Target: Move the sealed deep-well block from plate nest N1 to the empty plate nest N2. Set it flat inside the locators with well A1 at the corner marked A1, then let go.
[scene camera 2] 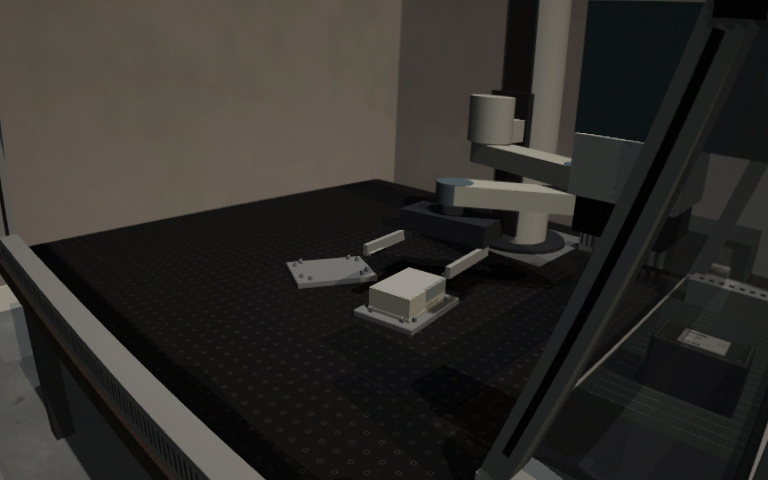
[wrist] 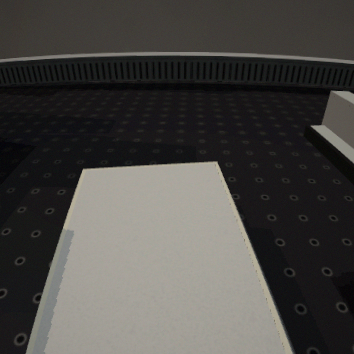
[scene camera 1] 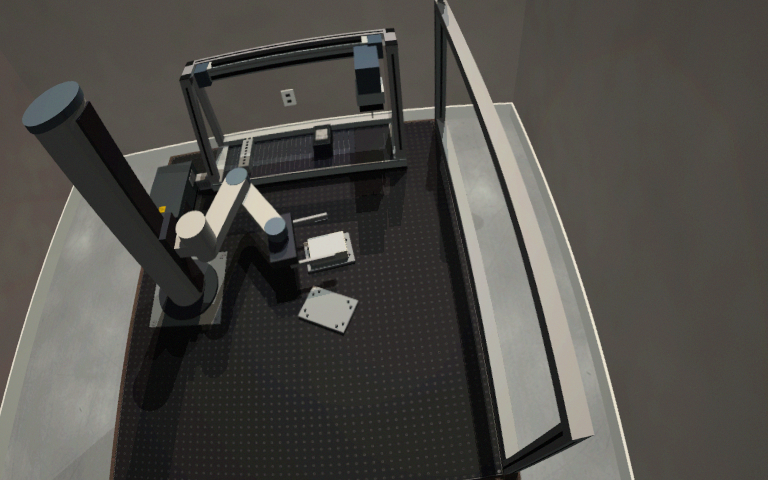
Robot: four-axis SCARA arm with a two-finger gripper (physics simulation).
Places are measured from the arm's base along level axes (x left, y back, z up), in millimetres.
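Pixels of known places: gripper, fingertip midpoint: (scene camera 2: 404,261) (wrist: 140,117) (scene camera 1: 331,234); arm's base at its link origin: (scene camera 2: 515,242) (scene camera 1: 189,290).
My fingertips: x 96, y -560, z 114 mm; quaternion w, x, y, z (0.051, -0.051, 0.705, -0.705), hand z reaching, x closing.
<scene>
Ahead of a thing's pixels: the offset from my fingertips to its top centre. Level surfaces: height alone.
The sealed deep-well block @(dx -5, dy +22, dz -47 mm) (scene camera 1: 327,246) (scene camera 2: 407,283) (wrist: 160,260), white-topped with cream sides, sits on the plate of nest N1 @(dx -5, dy +23, dz -79 mm) (scene camera 1: 350,251) (scene camera 2: 411,328) and looks level. The light grey plate of nest N2 @(dx -224, dy +31, dz -79 mm) (scene camera 1: 328,309) (scene camera 2: 331,270) bears small locator pegs and no block; its A1 mark is too small to read. My gripper (scene camera 1: 328,236) (scene camera 2: 407,260) is open and empty. Its fingers stand wide apart, raised above the level of N1, with a clear gap sideways to the block. One finger shows at the right in the wrist view; the other does not show there.
A gantry frame (scene camera 1: 395,101) stands behind the nests, with a dark box (scene camera 1: 322,148) (scene camera 2: 696,367) on its deck. A long framed panel @(dz +506 mm) (scene camera 1: 511,186) runs along the right in the first scene view. The arm's column (scene camera 1: 113,192) (scene camera 2: 552,73) stands beside the nests.
</scene>
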